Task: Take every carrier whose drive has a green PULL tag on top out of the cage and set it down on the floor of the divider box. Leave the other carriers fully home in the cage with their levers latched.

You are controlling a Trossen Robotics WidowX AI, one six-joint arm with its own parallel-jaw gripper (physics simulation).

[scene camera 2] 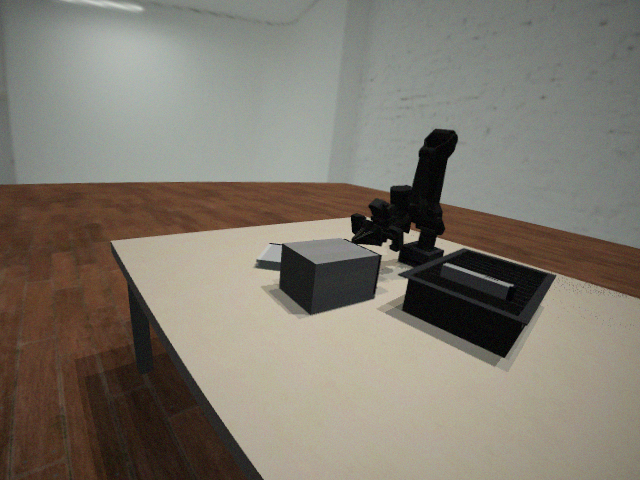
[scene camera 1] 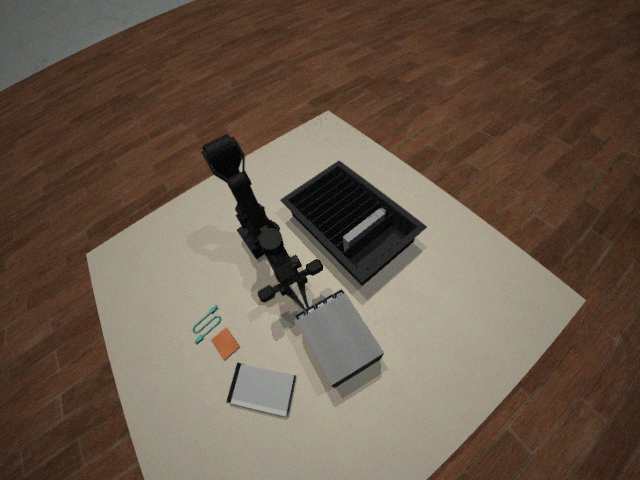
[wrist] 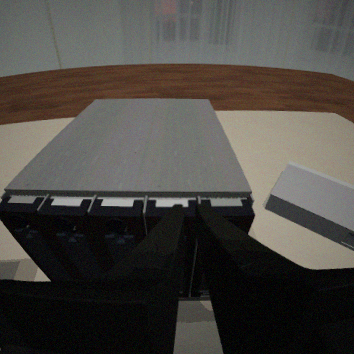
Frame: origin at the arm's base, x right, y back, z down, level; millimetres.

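Seen in the pictures: gripper, fingertip midpoint: [scene camera 2: 353,241] [scene camera 1: 306,308] [wrist: 188,211]; arm's base at its link origin: [scene camera 2: 425,247].
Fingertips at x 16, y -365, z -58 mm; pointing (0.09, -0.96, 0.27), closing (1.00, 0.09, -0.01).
Offsets run from my fingertips to a thing's top centre. "pt": to the spot under its first point.
The grey drive cage {dx -27, dy -101, dz +0 mm} [scene camera 1: 339,338] [scene camera 2: 328,271] [wrist: 133,147] stands on the table with its row of dark carriers facing the arm. Small pale tags line the top front edge. I see no green on them in the wrist view. My gripper [scene camera 1: 304,302] [scene camera 2: 358,236] [wrist: 188,211] is at the cage front, on the fourth carrier from the left in the wrist view. It is closed narrow on that carrier's thin lever {pt dx +5, dy +1, dz +46 mm} [wrist: 194,260]. The black divider box {dx -292, dy +197, dz +26 mm} [scene camera 1: 391,254] [scene camera 2: 461,319] stands beside the arm, with one grey carrier {dx -298, dy +118, dz +7 mm} [scene camera 1: 364,229] [scene camera 2: 475,281] lying in it.
A flat grey pad {dx +222, dy -79, dz +92 mm} [scene camera 1: 262,390] [wrist: 316,204] [scene camera 2: 270,254] lies beside the cage. An orange square {pt dx +259, dy +96, dz +113 mm} [scene camera 1: 225,343] and a teal clip {dx +288, dy +189, dz +109 mm} [scene camera 1: 206,324] lie left of the gripper. The arm's base stands between the cage and the box.
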